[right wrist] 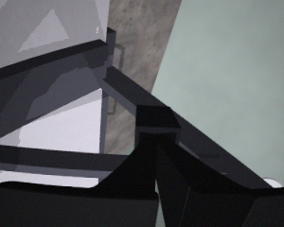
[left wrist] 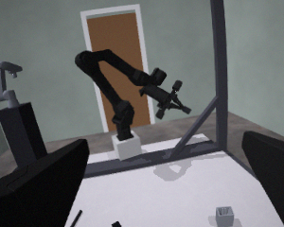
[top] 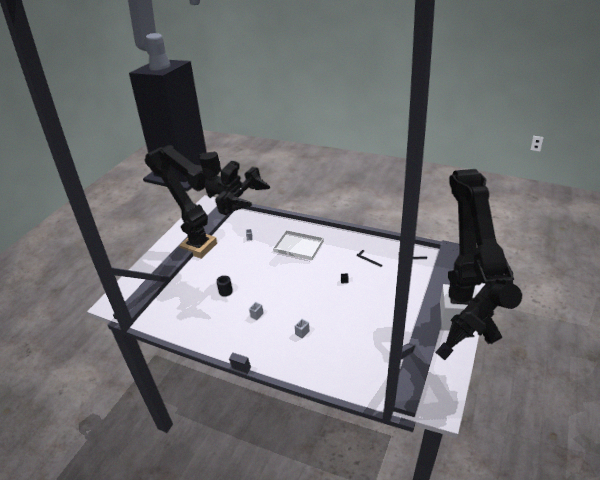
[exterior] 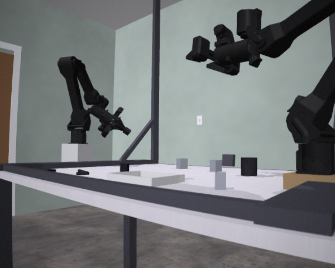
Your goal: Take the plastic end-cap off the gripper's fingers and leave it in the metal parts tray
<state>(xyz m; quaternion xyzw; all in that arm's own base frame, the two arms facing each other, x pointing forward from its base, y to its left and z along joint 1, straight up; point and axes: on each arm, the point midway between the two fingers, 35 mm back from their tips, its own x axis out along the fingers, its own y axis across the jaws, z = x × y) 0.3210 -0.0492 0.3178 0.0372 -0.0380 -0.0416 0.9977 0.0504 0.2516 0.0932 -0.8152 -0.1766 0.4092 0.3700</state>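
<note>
Now: the black plastic end-cap 3 cm behind my right hand, 1 cm to the left of it and 2 cm below it. Also, from my right hand: metal parts tray (40 cm ahead, 63 cm to the left, 18 cm below); then black hex key (43 cm ahead, 39 cm to the left, 19 cm below); then black cylinder (9 cm ahead, 76 cm to the left, 16 cm below).
Now: the black plastic end-cap 220 mm behind my left hand, 650 mm to the right of it and 180 mm below it. Also, from my left hand: metal parts tray (210 mm ahead, 30 mm to the right, 340 mm below); black hex key (240 mm ahead, 280 mm to the right, 340 mm below); black cylinder (100 mm behind, 90 mm to the left, 320 mm below).
</note>
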